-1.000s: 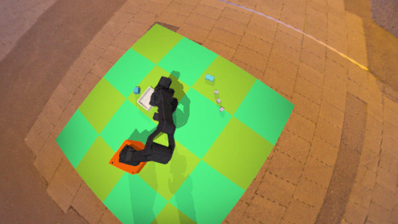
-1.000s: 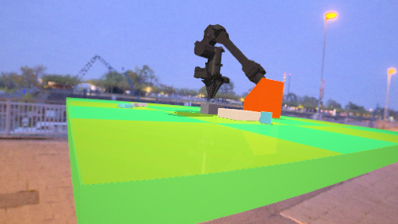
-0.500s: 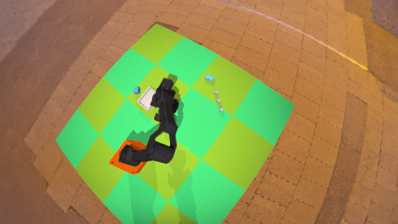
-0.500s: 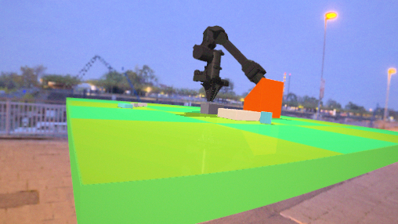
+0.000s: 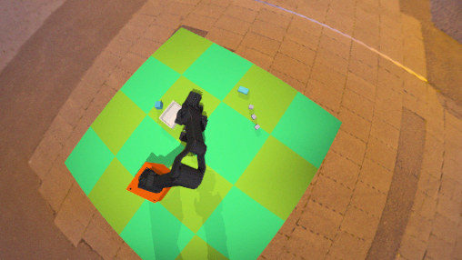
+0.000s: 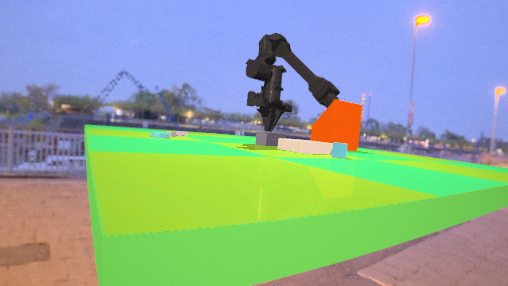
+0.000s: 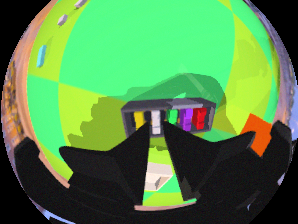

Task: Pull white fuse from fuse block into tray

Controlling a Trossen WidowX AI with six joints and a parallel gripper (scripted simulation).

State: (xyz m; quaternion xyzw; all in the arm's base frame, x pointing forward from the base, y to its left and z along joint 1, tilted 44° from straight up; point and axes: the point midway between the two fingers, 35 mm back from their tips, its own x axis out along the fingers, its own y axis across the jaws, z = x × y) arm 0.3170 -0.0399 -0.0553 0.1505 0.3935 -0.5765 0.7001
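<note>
My gripper tip is now 2 cm above the white fuse. Round my gripper tip: tray: 2 cm behind, 17 cm to the left, 4 cm below; then small cyan cube: 3 cm behind, 28 cm to the left, 3 cm below.
</note>
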